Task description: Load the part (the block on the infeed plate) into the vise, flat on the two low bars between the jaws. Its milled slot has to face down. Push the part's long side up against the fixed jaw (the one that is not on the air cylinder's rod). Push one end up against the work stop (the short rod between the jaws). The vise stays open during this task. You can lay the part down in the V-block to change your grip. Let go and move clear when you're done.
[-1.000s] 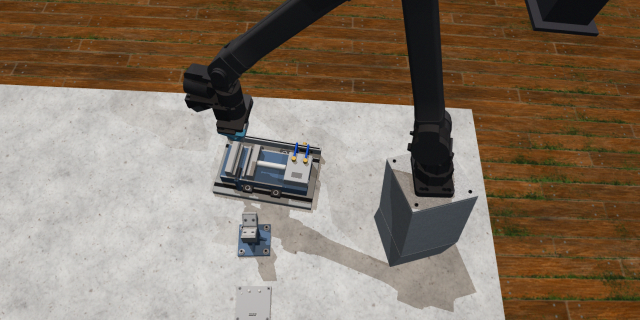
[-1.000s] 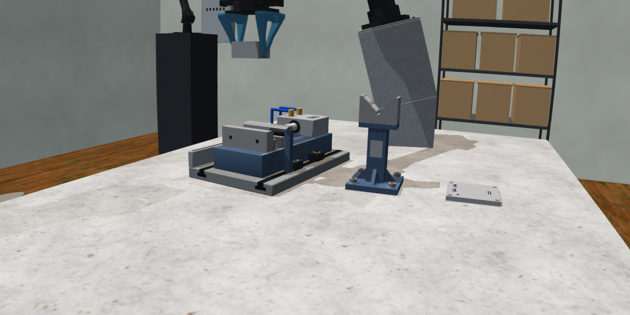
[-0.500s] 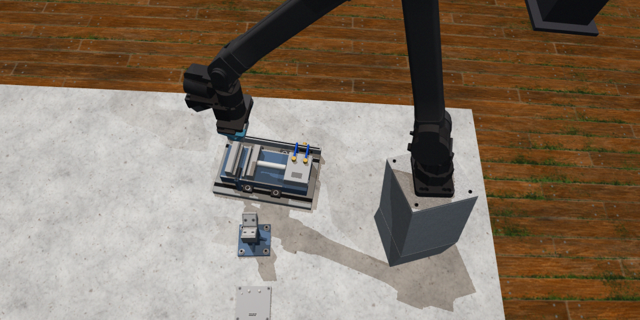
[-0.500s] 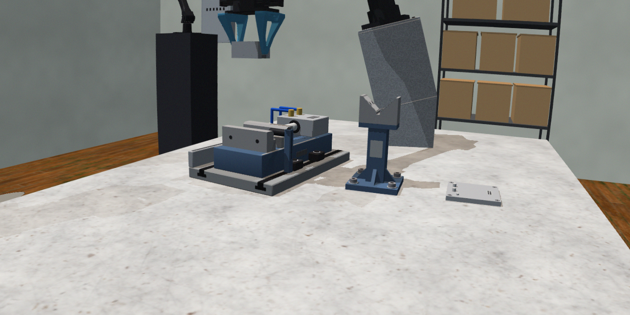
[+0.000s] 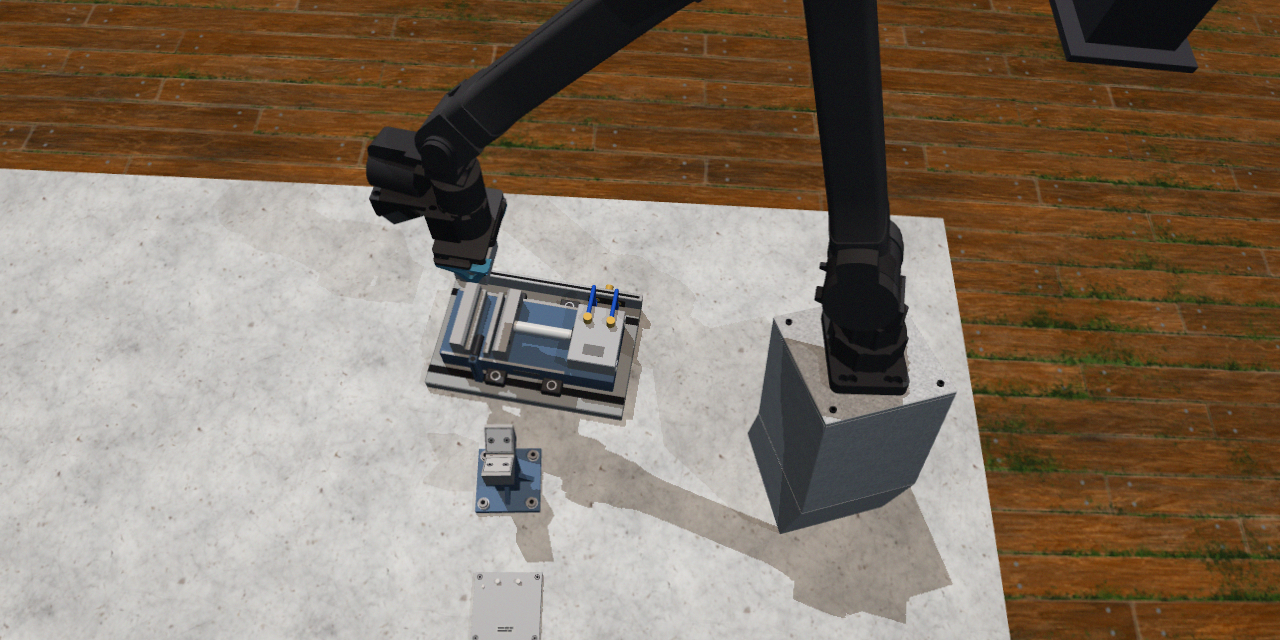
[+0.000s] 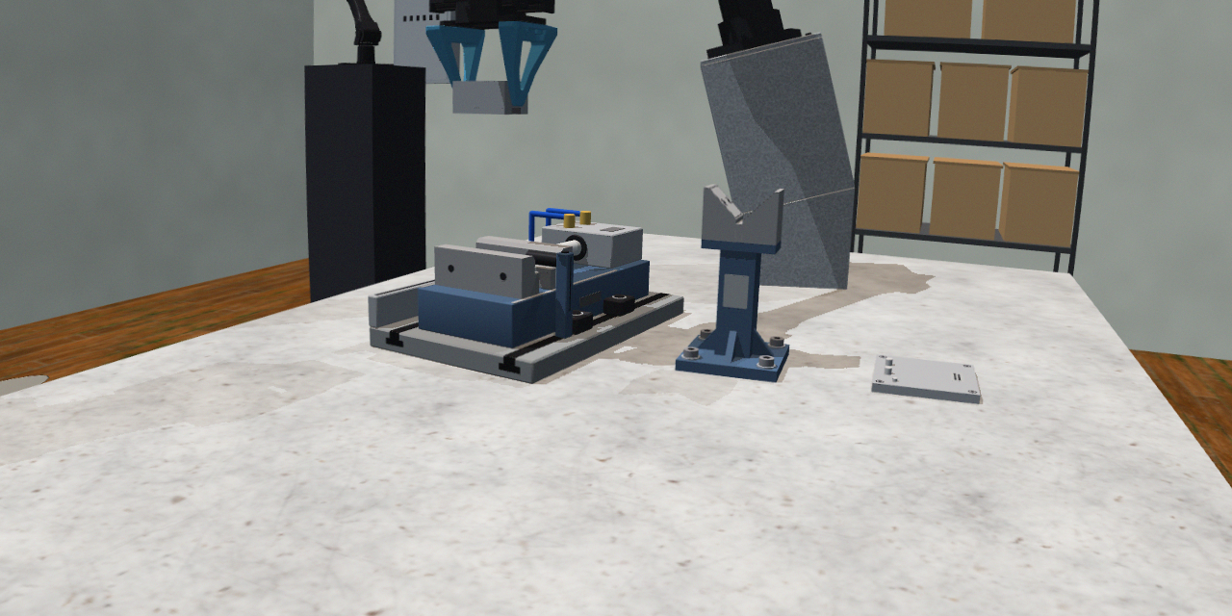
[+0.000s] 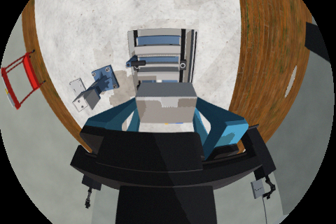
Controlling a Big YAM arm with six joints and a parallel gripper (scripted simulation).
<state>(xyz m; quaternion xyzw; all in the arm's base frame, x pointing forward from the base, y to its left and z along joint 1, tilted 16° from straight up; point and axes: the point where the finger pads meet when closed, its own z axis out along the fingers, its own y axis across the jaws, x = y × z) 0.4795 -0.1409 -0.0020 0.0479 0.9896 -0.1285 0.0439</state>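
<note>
The grey part lies 10 mm below my hand. Round my hand: work stop (150 mm below, 60 mm to the left, 10 mm ahead); moving jaw (160 mm below, 30 mm behind, 20 mm to the left); fixed jaw (160 mm below, 40 mm ahead, 20 mm to the left).
</note>
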